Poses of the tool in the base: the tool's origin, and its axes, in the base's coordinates. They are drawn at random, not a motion.
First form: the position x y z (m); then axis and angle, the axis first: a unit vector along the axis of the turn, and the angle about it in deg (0 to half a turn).
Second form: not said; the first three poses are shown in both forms.
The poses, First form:
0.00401 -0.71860 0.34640 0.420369 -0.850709 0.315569 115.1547
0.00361 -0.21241 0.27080 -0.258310 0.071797 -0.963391 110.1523
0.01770 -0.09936 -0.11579 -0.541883 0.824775 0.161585 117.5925
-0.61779 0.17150 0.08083 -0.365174 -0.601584 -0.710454 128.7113
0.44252 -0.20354 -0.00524 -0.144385 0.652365 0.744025 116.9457
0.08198 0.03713 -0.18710 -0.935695 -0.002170 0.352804 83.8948
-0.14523 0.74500 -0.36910 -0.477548 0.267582 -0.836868 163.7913
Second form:
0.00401 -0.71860 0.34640 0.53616 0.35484 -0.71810 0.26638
0.00361 -0.21241 0.27080 0.57249 -0.21179 0.05887 -0.78990
0.01770 -0.09936 -0.11579 0.51808 -0.46349 0.70545 0.13821
-0.61779 0.17150 0.08083 0.43278 -0.32920 -0.54233 -0.64047
0.44252 -0.20354 -0.00524 0.52290 -0.12307 0.55607 0.63420
0.08198 0.03713 -0.18710 0.74376 -0.62546 -0.00145 0.23583
-0.14523 0.74500 -0.36910 0.14098 -0.47278 0.26491 -0.82851

